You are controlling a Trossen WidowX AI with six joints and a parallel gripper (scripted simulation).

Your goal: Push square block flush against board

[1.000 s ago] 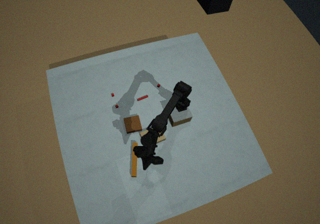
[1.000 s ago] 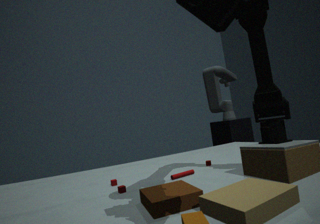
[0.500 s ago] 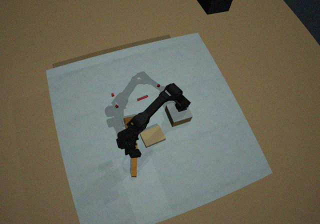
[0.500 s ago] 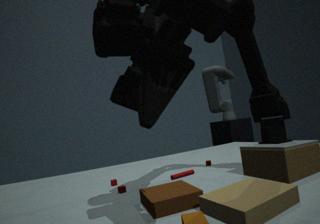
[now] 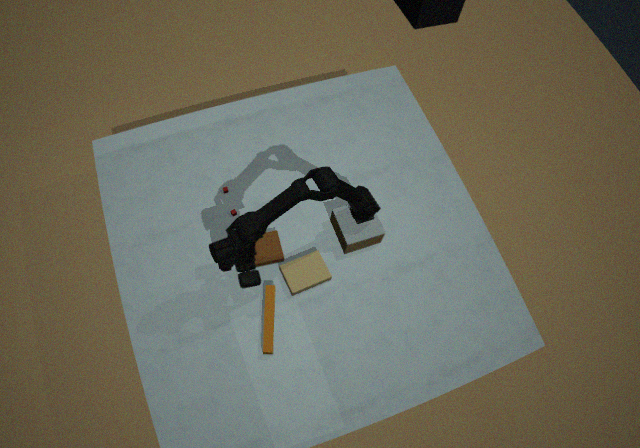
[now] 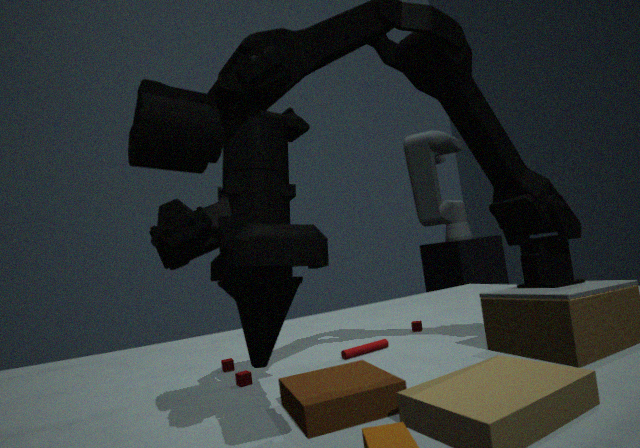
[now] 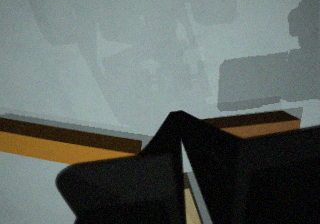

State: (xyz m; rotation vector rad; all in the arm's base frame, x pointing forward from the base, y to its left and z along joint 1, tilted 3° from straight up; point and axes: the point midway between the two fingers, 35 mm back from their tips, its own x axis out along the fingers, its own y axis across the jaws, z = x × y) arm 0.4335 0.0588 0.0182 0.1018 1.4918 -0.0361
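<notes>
Right now the dark brown square block is 100 mm behind my gripper tip, 70 mm to the right of it and 60 mm below it. From my gripper tip the other things lie so: orange bar 30 mm behind, 160 mm to the left, 60 mm below; tan block 190 mm behind, 50 mm to the left, 60 mm below; red rod 230 mm behind, 240 mm to the right, 70 mm below.
</notes>
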